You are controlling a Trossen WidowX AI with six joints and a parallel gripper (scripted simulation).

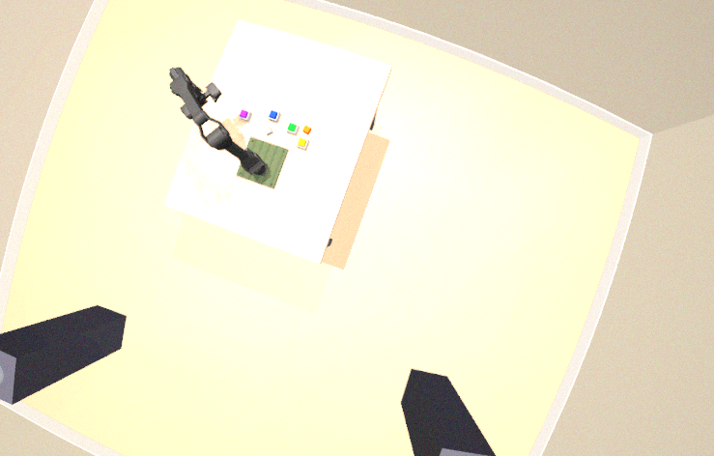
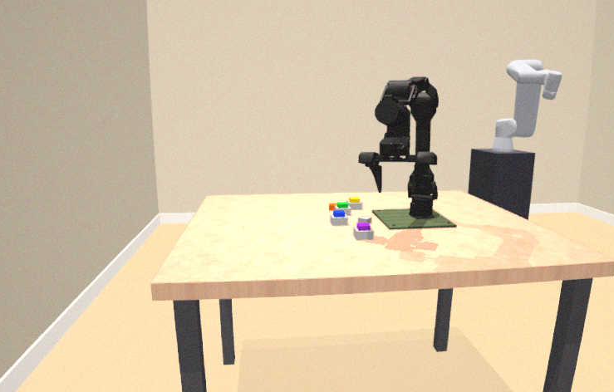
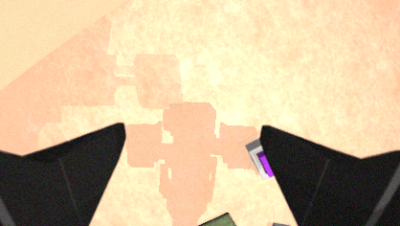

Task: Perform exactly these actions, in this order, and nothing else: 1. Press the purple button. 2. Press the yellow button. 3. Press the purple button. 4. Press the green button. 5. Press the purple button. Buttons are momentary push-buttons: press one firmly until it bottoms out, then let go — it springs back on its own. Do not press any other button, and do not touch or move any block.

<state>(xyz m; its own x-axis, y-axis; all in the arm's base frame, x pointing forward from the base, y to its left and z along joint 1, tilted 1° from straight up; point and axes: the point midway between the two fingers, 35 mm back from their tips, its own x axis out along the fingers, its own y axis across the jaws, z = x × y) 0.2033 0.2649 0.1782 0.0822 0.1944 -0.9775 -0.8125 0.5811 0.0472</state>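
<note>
Now: the purple button 12 cm to the right of my gripper tip, 12 cm below it and 4 cm ahead of it. From my gripper tip the other things lie so: blue button: 27 cm to the right, 12 cm below, 7 cm ahead; then small grey block: 26 cm to the right, 14 cm below, 1 cm behind; then green button: 38 cm to the right, 12 cm below, 3 cm ahead.
</note>
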